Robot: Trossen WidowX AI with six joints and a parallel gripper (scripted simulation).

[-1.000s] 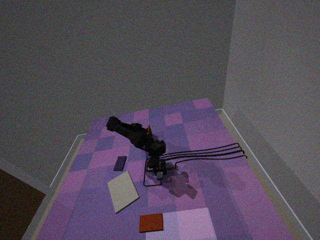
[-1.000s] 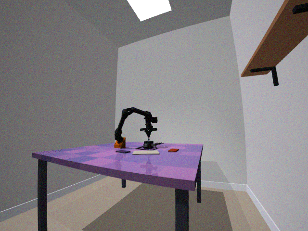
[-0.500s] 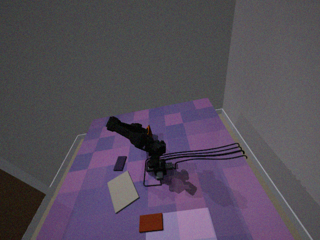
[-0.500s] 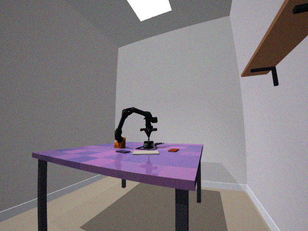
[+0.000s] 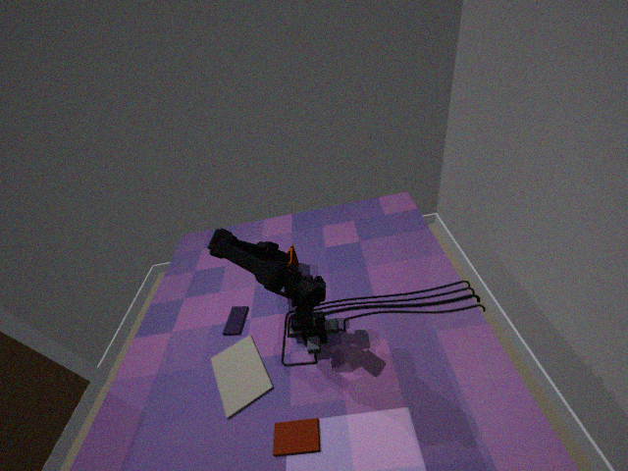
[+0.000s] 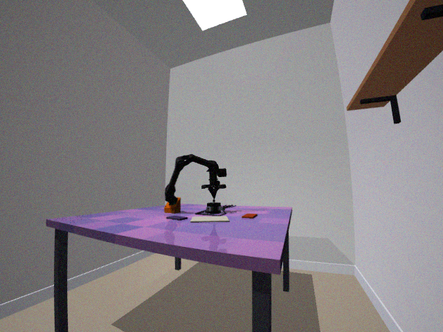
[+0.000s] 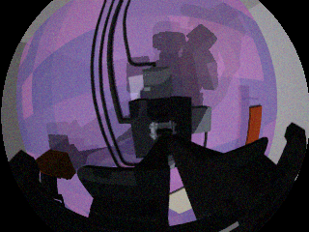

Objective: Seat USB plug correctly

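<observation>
The USB plug lies 2 cm below my gripper tip. Round my gripper tip: white sheet: 27 cm to the right, 11 cm below, 7 cm ahead; red card: 29 cm ahead, 11 cm below, 10 cm to the right.
</observation>
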